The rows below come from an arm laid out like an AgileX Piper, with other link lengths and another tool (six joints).
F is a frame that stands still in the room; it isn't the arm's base.
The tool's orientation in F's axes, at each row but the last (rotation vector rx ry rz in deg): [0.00, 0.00, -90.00]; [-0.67, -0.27, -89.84]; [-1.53, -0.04, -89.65]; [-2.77, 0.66, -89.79]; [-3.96, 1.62, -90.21]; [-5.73, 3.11, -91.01]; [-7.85, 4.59, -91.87]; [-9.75, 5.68, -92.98]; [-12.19, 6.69, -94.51]
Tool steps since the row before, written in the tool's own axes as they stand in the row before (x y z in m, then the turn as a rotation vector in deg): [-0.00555, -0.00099, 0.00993, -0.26, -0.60, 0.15]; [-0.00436, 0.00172, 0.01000, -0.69, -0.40, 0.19]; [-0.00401, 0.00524, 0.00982, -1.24, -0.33, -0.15]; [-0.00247, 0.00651, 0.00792, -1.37, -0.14, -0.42]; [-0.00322, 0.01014, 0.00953, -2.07, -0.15, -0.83]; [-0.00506, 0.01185, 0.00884, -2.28, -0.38, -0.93]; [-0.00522, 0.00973, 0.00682, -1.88, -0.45, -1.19]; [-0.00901, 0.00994, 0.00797, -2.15, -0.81, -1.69]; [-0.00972, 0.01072, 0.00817, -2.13, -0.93, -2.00]
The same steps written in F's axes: [-0.00099, 0.00555, 0.00993, -0.60, 0.26, 0.15]; [0.00175, 0.00447, 0.00995, -0.40, 0.69, 0.18]; [0.00538, 0.00421, 0.00966, -0.34, 1.24, -0.17]; [0.00680, 0.00267, 0.00761, -0.16, 1.36, -0.45]; [0.01072, 0.00341, 0.00880, -0.19, 2.05, -0.87]; [0.01275, 0.00506, 0.00749, -0.43, 2.26, -0.96]; [0.01074, 0.00507, 0.00522, -0.55, 1.85, -1.19]; [0.01161, 0.00871, 0.00573, -0.97, 2.13, -1.63]; [0.01291, 0.00911, 0.00514, -1.16, 2.10, -1.91]
